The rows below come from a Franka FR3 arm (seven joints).
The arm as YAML. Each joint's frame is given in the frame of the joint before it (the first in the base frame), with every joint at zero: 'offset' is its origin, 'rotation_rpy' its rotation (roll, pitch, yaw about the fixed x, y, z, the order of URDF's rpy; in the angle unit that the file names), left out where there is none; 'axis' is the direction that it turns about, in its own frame. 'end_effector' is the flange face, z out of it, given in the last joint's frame.
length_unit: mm
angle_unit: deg
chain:
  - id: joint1
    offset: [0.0, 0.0, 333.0]
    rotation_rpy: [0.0, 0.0, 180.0]
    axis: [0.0, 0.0, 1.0]
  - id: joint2
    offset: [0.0, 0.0, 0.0]
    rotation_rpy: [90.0, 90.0, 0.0]
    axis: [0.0, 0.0, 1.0]
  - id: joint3
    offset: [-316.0, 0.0, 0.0]
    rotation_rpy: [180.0, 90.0, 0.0]
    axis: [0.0, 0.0, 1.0]
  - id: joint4
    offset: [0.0, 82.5, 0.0]
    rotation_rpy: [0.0, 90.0, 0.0]
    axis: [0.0, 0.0, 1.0]
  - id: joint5
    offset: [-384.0, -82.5, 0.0]
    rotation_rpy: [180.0, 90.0, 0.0]
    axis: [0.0, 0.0, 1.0]
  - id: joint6
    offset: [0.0, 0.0, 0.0]
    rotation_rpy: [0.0, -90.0, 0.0]
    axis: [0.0, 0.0, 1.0]
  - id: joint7
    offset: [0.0, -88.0, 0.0]
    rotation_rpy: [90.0, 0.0, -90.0]
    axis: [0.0, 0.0, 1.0]
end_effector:
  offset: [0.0, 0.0, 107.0]
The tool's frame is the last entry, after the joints.
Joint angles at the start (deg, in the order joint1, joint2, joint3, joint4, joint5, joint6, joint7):
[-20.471 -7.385 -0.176 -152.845 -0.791 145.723 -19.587]
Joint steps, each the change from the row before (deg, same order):
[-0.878 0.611 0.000 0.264 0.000 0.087 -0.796]
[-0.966 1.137 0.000 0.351 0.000 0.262 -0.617]
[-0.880 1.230 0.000 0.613 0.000 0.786 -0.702]
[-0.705 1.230 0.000 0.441 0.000 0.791 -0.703]
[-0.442 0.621 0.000 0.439 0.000 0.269 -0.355]
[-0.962 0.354 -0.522 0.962 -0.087 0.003 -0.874]
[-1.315 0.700 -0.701 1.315 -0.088 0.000 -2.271]
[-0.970 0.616 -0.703 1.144 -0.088 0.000 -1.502]
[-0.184 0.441 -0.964 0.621 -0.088 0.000 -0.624]
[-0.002 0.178 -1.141 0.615 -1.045 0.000 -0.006]
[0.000 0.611 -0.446 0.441 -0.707 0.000 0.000]
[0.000 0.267 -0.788 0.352 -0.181 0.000 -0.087]
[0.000 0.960 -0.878 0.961 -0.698 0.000 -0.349]
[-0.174 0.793 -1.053 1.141 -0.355 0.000 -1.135]
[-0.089 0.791 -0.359 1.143 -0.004 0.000 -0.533]
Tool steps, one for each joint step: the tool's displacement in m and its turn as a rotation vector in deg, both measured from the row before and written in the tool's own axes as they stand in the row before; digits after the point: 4 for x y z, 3 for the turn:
[-0.0010 0.0064 0.0026 0.091 -0.250 0.080]
[-0.0010 0.0071 0.0057 0.197 -0.493 0.343]
[0.0016 0.0076 0.0039 -0.050 0.155 0.174]
[0.0008 0.0059 0.0051 0.010 0.001 -0.004]
[0.0012 0.0041 0.0015 -0.030 0.078 0.086]
[0.0010 0.0127 -0.0034 -0.269 0.537 0.541]
[0.0007 0.0174 -0.0029 -0.313 0.515 -0.324]
[0.0002 0.0148 -0.0024 -0.314 0.416 0.101]
[-0.0012 0.0097 -0.0004 -0.158 0.107 0.451]
[-0.0009 0.0096 -0.0024 -0.733 0.084 0.257]
[0.0002 0.0040 0.0021 -0.296 -0.363 -0.159]
[-0.0015 0.0065 0.0001 -0.167 -0.019 0.548]
[0.0009 0.0087 0.0018 -0.441 -0.270 -0.069]
[0.0003 0.0121 -0.0004 -0.481 0.073 -0.207]
[0.0034 0.0069 -0.0006 -0.308 0.206 -0.086]

